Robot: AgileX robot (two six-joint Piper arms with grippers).
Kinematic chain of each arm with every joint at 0, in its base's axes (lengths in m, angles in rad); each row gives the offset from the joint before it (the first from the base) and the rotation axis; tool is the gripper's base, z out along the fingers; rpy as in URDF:
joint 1: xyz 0 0 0.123 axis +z
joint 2: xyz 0 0 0 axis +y
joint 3: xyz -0.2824 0 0.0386 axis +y
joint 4: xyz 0.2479 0 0.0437 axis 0.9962 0 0.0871
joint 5: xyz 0 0 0 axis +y
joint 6: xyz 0.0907 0 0.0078 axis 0.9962 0 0.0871
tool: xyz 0 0 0 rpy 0 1.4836 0
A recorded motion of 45 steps. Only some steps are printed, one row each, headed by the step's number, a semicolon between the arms.
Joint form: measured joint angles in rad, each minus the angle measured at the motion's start. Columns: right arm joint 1, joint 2, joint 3, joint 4, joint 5, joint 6; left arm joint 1, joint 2, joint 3, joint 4, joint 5, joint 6.
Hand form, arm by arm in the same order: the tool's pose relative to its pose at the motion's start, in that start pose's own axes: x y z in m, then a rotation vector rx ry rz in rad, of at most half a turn. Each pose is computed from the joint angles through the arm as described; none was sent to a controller.
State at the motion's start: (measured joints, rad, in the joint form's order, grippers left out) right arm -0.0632 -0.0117 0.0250 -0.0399 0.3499 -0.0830; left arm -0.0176 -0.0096 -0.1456 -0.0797 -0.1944 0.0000
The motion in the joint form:
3: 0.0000 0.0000 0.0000 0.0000 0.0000 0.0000; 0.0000 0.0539 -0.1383 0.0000 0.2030 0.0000
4: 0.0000 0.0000 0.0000 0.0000 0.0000 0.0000; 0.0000 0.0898 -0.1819 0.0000 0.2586 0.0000
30: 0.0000 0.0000 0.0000 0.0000 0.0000 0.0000; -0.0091 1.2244 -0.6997 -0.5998 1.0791 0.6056
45: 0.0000 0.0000 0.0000 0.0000 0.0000 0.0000; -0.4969 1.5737 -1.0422 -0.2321 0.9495 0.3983
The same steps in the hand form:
3: 0.0000 0.0000 0.0000 0.0000 0.0000 0.0000; -0.0231 -0.0034 0.0092 0.0067 0.1189 -0.0006
4: 0.0000 0.0000 0.0000 0.0000 0.0000 0.0000; -0.0289 -0.0044 0.0147 0.0073 0.1668 -0.0005
30: 0.0000 0.0000 0.0000 0.0000 0.0000 0.0000; 0.0780 -0.0444 0.1702 0.4698 1.4294 -0.1918
45: 0.0000 0.0000 0.0000 0.0000 0.0000 0.0000; 0.1157 -0.1703 0.2176 0.7721 1.4197 0.2061

